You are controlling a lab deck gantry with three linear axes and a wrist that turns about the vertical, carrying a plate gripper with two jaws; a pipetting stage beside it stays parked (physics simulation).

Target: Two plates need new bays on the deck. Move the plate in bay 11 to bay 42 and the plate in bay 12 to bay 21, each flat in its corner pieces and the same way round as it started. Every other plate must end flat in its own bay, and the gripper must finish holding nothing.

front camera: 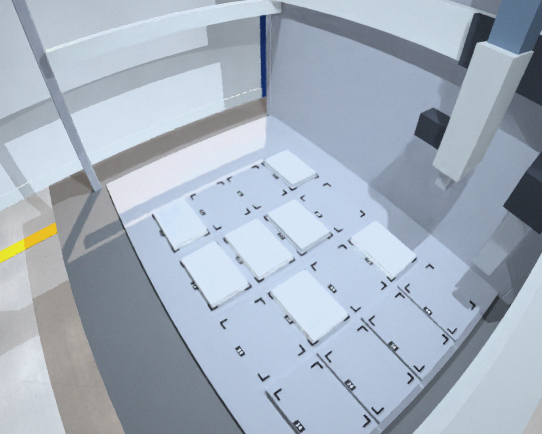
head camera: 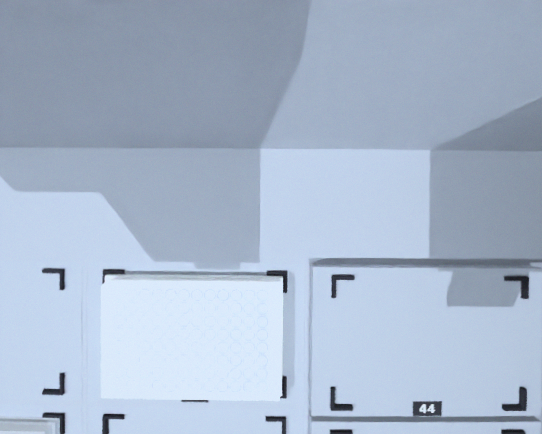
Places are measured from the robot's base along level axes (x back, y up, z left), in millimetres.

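Pixels of known places: gripper, fingertip midpoint: (front camera: 493,251); robot's base at its link origin: (front camera: 153,215).
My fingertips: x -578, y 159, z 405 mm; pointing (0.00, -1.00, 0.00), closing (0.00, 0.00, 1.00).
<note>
Ahead of a thing's pixels: the offset from my fingertips to its top centre. "*": to the spot under its first point.
The white plate @[dx +514, dy -145, dz -362 mm] (front camera: 180,223) in bay 11 lies flat at the left of the deck. The white plate @[dx +350, dy -145, dz -362 mm] (front camera: 215,274) in bay 12 lies flat beside it, nearer the front camera. Bay 42 (front camera: 318,214) (head camera: 62,280) holds no plate; part of it shows at the left of the head view. Bay 21 @[* dx +514, dy -159, dz -300 mm] (front camera: 202,212) holds no plate and lies beside bay 11. The gripper's jaws cannot be made out in the front view, where the pale column and dark blocks stand at the upper right, nor do they show in the head view.
Other white plates lie flat in bay 22 @[* dx +342, dy -145, dz -257 mm] (front camera: 259,248), bay 32 @[* dx +339, dy -145, dz -154 mm] (front camera: 299,226), bay 41 @[* dx +504, dy -145, dz -47 mm] (front camera: 290,168), bay 23 @[* dx +179, dy -145, dz -260 mm] (front camera: 309,306) and bay 43 @[* dx +183, dy -145, dz -51 mm] (front camera: 382,249) (head camera: 192,340). A pale column (front camera: 475,115) hangs above the right side. Bay 44 @[* dx +22, dy -144, dz -89 mm] (front camera: 427,311) (head camera: 427,408) holds no plate.
</note>
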